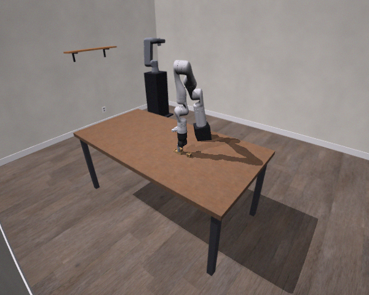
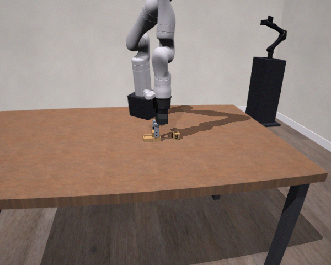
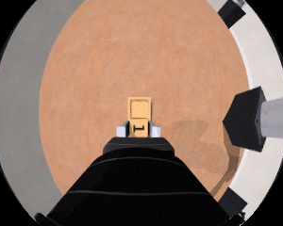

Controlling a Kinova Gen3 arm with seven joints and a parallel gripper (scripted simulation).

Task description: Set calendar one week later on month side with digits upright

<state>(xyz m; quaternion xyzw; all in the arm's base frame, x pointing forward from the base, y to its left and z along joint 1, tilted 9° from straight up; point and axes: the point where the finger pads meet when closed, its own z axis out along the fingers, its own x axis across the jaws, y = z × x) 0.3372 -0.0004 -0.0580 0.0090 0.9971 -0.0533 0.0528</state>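
Now: the wooden tray 2 cm to the right of my hand and 3 cm below it.
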